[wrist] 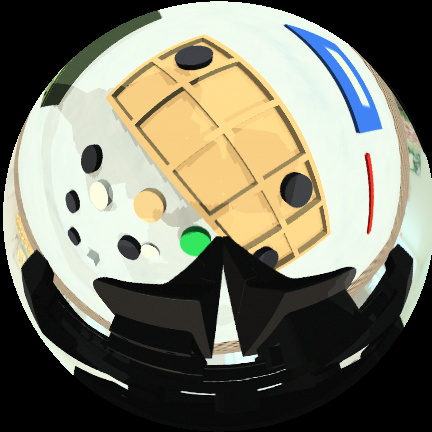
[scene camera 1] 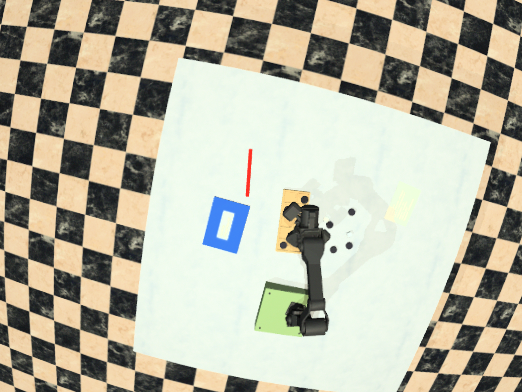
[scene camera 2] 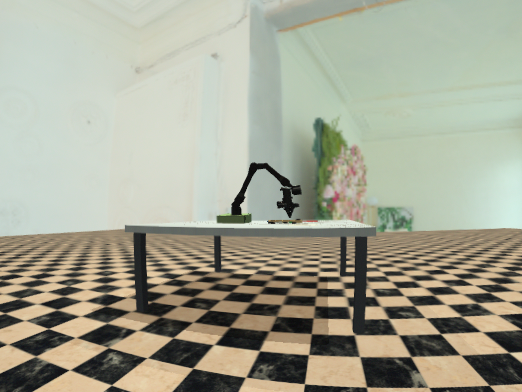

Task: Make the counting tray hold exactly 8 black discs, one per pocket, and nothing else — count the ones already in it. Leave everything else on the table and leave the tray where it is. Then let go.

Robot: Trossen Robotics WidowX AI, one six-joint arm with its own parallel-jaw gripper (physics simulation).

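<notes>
The tan counting tray (scene camera 1: 287, 198) (wrist: 245, 90) has two rows of pockets. Three black discs show in it in the wrist view: one in a corner pocket (wrist: 194, 57), one in a pocket along the far side (wrist: 296, 189), and one near the fingers (wrist: 266, 256), partly hidden. Four loose black discs (wrist: 91, 158) (wrist: 73, 201) (wrist: 74, 235) (wrist: 129, 247) lie on the table beside the tray. My gripper (scene camera 2: 290, 216) (wrist: 221, 241) is shut and empty, a little above the tray's edge. In scene camera 1 the arm hides part of the tray.
A green disc (wrist: 195, 241), a tan disc (wrist: 149, 205), two whitish discs (wrist: 101, 195) (wrist: 150, 250) and a small grey cube (wrist: 93, 257) lie beside the tray. A blue frame (scene camera 1: 213, 225), a red stick (scene camera 1: 249, 172) and a pale yellow sheet (scene camera 1: 402, 202) lie farther off. The arm stands on a green base (scene camera 1: 275, 310).
</notes>
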